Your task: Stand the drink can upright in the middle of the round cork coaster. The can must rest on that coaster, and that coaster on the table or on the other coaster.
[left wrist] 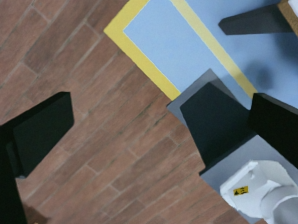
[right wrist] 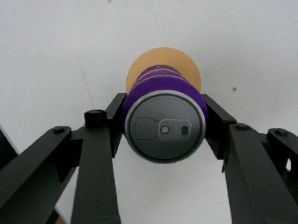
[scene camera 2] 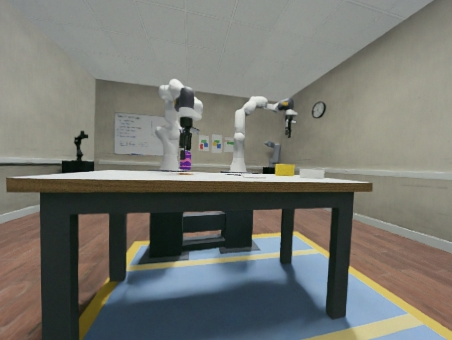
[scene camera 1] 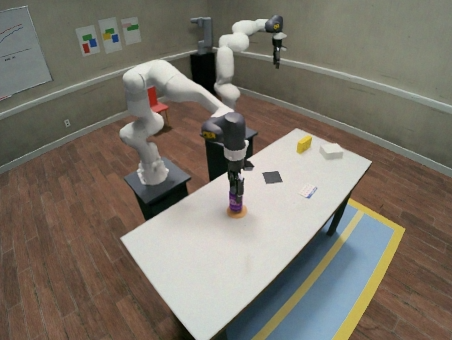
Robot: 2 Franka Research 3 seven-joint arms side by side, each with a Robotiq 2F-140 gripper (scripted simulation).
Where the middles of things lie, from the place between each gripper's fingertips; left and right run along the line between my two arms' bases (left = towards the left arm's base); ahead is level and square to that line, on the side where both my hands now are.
Labels:
Right now the round cork coaster [right wrist: 174,58] is 11 cm below my right hand and 1 cm ahead of it.
Right now my left hand is 1110 mm to the left of the round cork coaster, 500 mm short of it and 410 mm above it.

